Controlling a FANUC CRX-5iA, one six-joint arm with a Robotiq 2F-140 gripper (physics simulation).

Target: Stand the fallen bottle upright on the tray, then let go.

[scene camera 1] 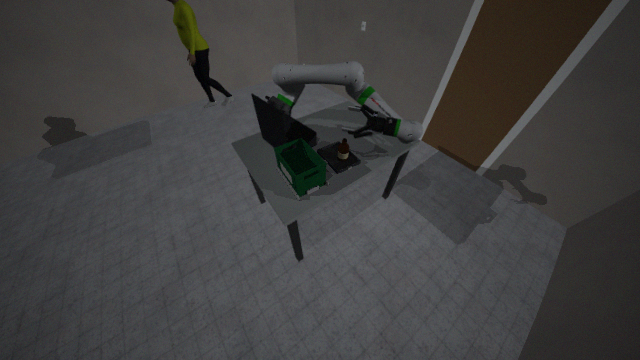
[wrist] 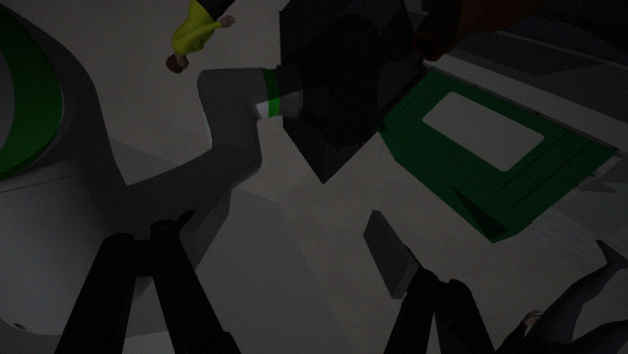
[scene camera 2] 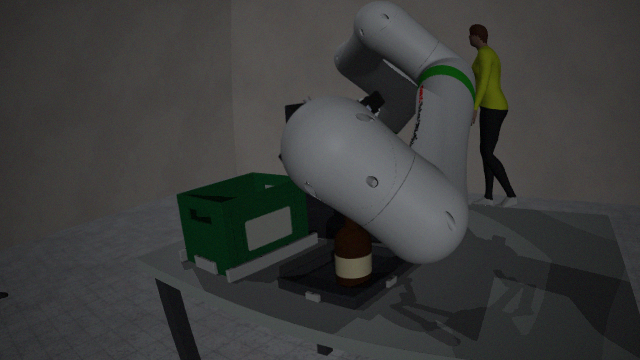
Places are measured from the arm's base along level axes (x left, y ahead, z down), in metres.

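Pixels of known places: gripper, fingertip midpoint: (scene camera 1: 345,118) (wrist: 302,211); arm's base, link origin: (scene camera 1: 280,110) (wrist: 294,91).
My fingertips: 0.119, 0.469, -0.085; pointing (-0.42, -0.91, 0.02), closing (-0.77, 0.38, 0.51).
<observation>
For each thing: its middle in the pictures, then the offset to it from my fingertips, as dx, dy, dz.
- brown bottle, body centre: (scene camera 2: 353,246) (scene camera 1: 343,149) +0.027, -0.006, +0.237
- black tray, body centre: (scene camera 2: 351,271) (scene camera 1: 338,156) +0.011, -0.032, +0.306
- green crate, body centre: (wrist: 469,152) (scene camera 2: 242,220) (scene camera 1: 300,166) -0.288, -0.074, +0.231
The brown bottle (scene camera 1: 343,150) (scene camera 2: 353,255) with a cream label stands upright on the black tray (scene camera 1: 330,157) (scene camera 2: 311,286). In scene camera 2 the arm hides its top. In the wrist view part of the bottle (wrist: 475,22), with its neck, shows at the top right. My gripper (scene camera 1: 349,120) (wrist: 302,211) is open and empty. Its fingers lie roughly level, above and behind the bottle in scene camera 1, apart from it. In scene camera 2 the arm hides the gripper's fingers.
A green crate (scene camera 1: 313,175) (scene camera 2: 207,237) (wrist: 475,140) stands beside the tray, between white holders. A black panel (scene camera 1: 268,125) (wrist: 325,110) rises behind the crate and tray. A person in yellow (scene camera 1: 187,30) (scene camera 2: 491,82) (wrist: 192,37) stands beyond the table. The arm spans over the table.
</observation>
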